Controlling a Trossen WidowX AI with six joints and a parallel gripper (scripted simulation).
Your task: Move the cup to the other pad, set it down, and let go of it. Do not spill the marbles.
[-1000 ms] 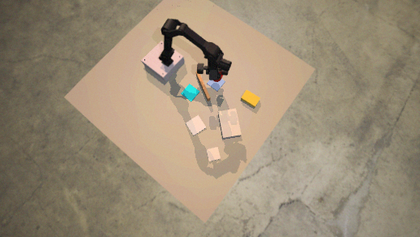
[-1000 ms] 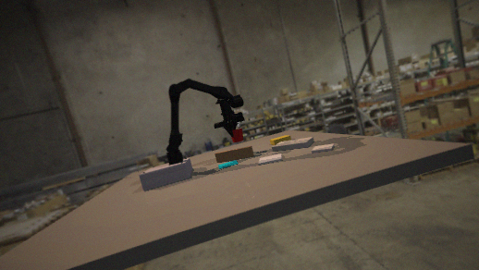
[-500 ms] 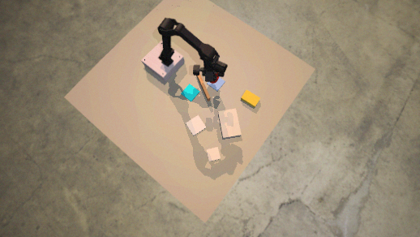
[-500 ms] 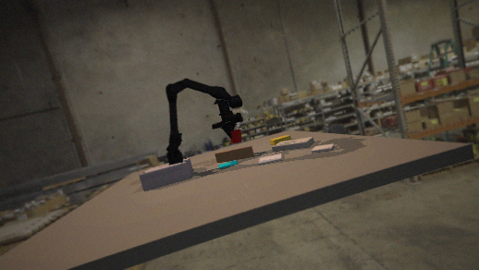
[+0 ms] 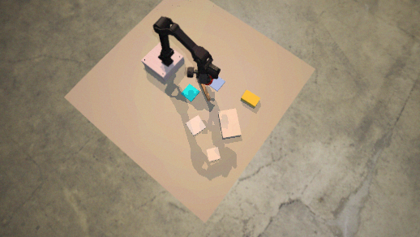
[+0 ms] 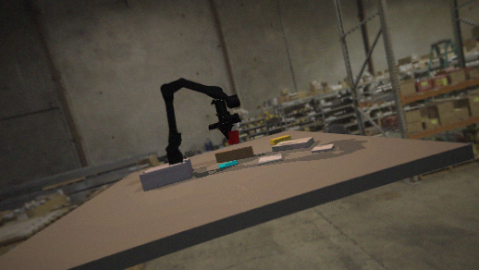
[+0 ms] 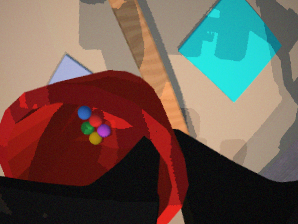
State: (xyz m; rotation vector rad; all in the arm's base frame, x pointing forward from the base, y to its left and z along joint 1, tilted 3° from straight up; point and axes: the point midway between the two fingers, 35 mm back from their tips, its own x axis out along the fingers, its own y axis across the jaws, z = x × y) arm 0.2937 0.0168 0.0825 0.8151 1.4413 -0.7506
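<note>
Right now the cyan pad is 12 cm below my gripper tip, 9 cm to the right of it and 5 cm behind it. Also, from my gripper tip: wooden bar: 10 cm below, 1 cm to the right; light blue pad: 12 cm below, 7 cm to the left, 5 cm ahead; red cup: 3 cm ahead, 2 cm to the left.
</note>
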